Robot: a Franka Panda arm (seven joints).
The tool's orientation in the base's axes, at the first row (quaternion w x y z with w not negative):
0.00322 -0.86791 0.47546 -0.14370
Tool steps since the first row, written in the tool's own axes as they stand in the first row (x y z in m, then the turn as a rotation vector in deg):
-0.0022 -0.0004 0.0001 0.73 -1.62 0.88
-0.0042 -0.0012 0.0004 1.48 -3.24 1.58
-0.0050 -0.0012 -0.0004 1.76 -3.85 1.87
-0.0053 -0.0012 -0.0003 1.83 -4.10 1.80
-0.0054 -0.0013 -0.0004 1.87 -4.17 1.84
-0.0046 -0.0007 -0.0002 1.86 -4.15 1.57
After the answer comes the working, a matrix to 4 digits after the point.
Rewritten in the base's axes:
-0.0008 0.0020 -0.0006 1.93 0.17 -0.43
-0.0010 0.0041 -0.0012 3.82 0.35 -0.69
-0.0016 0.0048 -0.0007 4.54 0.41 -0.81
-0.0018 0.0051 -0.0008 4.76 0.50 -0.69
-0.0018 0.0052 -0.0008 4.85 0.50 -0.71
-0.0018 0.0042 -0.0008 4.76 0.53 -0.46

The tool's axes in the first row as the columns of a matrix, in the base's axes (rounded; the answer above uses it unrounded):
0.5066 -0.8244 0.2525
-0.8262 -0.5479 -0.1311
0.2464 -0.1422 -0.9587

